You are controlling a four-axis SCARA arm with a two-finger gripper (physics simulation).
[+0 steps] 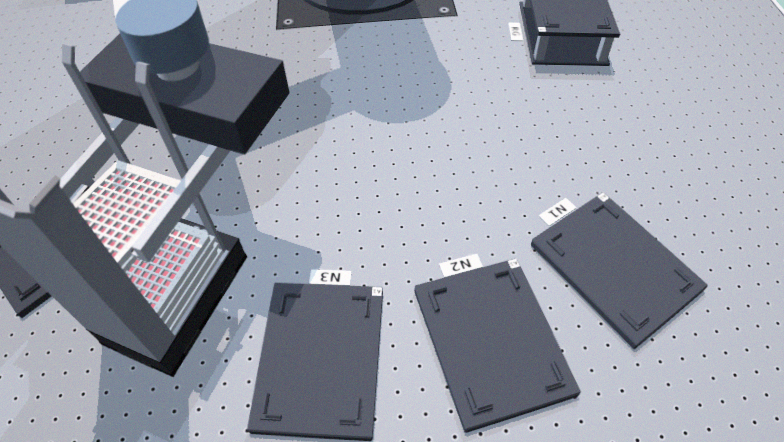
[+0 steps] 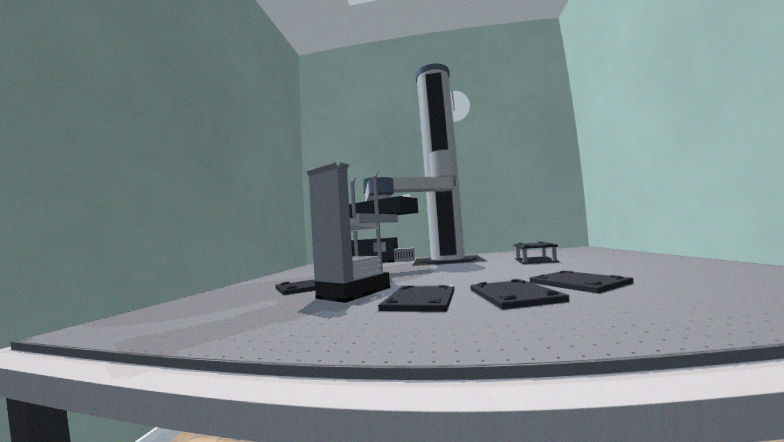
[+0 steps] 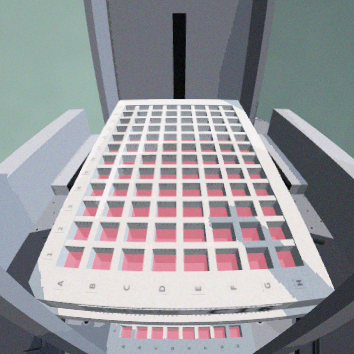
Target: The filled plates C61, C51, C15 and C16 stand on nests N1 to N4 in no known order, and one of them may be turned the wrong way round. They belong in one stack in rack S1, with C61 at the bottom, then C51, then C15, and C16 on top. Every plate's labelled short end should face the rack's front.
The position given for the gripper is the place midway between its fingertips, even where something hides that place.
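The gripper (image 1: 89,235) is visible, together with a nest N2 (image 1: 492,338) and a nest N1 (image 1: 615,264). Also visible are the gripper (image 2: 340,220) and the nest N2 (image 2: 528,294). Image 3 shows the gripper (image 3: 178,124) too.
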